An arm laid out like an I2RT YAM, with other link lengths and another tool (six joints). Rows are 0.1 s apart.
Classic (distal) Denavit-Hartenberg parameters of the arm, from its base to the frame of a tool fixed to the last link. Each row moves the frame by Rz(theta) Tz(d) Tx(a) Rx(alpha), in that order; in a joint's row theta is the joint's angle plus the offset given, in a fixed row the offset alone. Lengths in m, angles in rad.
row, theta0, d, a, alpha
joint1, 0, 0.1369, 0.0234, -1.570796
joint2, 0, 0, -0.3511, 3.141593
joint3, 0.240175, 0, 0.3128, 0
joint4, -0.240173, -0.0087, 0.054, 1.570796
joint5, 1.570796, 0.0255, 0, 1.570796
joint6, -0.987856, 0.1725, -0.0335, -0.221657
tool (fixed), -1.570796, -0.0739, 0, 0
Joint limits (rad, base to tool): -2.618..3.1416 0..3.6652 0..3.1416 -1.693..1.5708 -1.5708..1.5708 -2.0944..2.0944
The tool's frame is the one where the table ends.
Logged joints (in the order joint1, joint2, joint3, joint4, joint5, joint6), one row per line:
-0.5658, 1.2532, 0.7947, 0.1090, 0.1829, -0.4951
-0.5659, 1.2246, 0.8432, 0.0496, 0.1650, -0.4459
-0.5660, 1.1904, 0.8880, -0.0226, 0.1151, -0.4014
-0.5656, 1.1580, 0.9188, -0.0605, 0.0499, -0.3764
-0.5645, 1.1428, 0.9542, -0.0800, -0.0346, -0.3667
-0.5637, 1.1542, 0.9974, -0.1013, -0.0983, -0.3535
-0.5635, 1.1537, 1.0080, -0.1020, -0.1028, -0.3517
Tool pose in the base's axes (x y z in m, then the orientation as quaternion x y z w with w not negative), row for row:
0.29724, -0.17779, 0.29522, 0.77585, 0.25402, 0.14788, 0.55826
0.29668, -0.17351, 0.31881, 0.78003, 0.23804, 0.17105, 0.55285
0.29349, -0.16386, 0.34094, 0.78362, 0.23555, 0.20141, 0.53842
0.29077, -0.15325, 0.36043, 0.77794, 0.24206, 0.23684, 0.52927
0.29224, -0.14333, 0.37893, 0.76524, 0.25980, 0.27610, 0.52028
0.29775, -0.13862, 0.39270, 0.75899, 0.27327, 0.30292, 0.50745
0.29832, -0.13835, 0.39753, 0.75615, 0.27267, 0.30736, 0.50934
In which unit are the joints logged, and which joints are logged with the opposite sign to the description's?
The joints are logged in radians. Opposite sign: none.
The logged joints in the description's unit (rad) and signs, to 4 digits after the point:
-0.5658, 1.2532, 0.7947, 0.1090, 0.1829, -0.4951
-0.5659, 1.2246, 0.8432, 0.0496, 0.1650, -0.4459
-0.5660, 1.1904, 0.8880, -0.0226, 0.1151, -0.4014
-0.5656, 1.1580, 0.9188, -0.0605, 0.0499, -0.3764
-0.5645, 1.1428, 0.9542, -0.0800, -0.0346, -0.3667
-0.5637, 1.1542, 0.9974, -0.1013, -0.0983, -0.3535
-0.5635, 1.1537, 1.0080, -0.1020, -0.1028, -0.3517

